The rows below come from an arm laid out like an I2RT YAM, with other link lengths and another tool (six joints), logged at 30 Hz.
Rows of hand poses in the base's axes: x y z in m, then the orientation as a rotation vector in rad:
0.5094, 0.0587, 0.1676, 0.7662, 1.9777, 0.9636
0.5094, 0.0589, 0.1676, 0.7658, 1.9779, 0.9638
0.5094, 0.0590, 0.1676, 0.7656, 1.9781, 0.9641
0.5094, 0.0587, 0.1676, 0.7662, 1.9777, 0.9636
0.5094, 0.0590, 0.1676, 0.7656, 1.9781, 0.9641
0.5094, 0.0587, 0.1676, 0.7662, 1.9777, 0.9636
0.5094, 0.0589, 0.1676, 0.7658, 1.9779, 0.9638
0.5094, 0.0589, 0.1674, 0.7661, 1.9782, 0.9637
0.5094, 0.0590, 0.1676, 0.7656, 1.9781, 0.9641
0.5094, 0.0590, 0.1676, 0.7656, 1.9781, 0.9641
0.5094, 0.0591, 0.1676, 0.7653, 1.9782, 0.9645
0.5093, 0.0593, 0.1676, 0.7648, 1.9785, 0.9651
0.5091, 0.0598, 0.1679, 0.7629, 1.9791, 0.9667
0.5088, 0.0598, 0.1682, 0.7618, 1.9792, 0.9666
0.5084, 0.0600, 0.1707, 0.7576, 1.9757, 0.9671
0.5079, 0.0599, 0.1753, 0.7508, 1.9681, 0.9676
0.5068, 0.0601, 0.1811, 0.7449, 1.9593, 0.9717
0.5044, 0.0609, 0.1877, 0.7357, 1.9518, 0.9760
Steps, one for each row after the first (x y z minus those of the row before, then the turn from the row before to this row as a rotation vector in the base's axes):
0.0000, 0.0002, 0.0000, 0.0000, 0.0000, 0.0004
0.0000, 0.0001, 0.0000, 0.0001, 0.0001, 0.0003
0.0000, -0.0003, 0.0000, -0.0001, 0.0000, -0.0007
0.0000, 0.0003, 0.0000, 0.0001, 0.0000, 0.0007
0.0000, -0.0003, 0.0000, -0.0001, 0.0000, -0.0007
0.0000, 0.0002, 0.0000, 0.0000, 0.0000, 0.0004
0.0000, 0.0000, -0.0002, 0.0000, 0.0004, -0.0001
0.0000, 0.0001, 0.0002, 0.0001, -0.0003, 0.0004
0.0000, 0.0000, 0.0000, 0.0000, 0.0000, 0.0000
0.0000, 0.0001, 0.0000, 0.0002, -0.0001, 0.0004
-0.0001, 0.0002, 0.0000, 0.0002, 0.0000, 0.0007
-0.0002, 0.0005, 0.0003, 0.0003, -0.0004, 0.0020
-0.0003, 0.0000, 0.0003, -0.0005, -0.0005, 0.0006
-0.0004, 0.0002, 0.0025, -0.0009, -0.0049, 0.0007
-0.0005, -0.0001, 0.0046, -0.0014, -0.0095, 0.0001
-0.0011, 0.0002, 0.0058, 0.0016, -0.0100, 0.0007
-0.0024, 0.0008, 0.0066, 0.0003, -0.0105, 0.0031

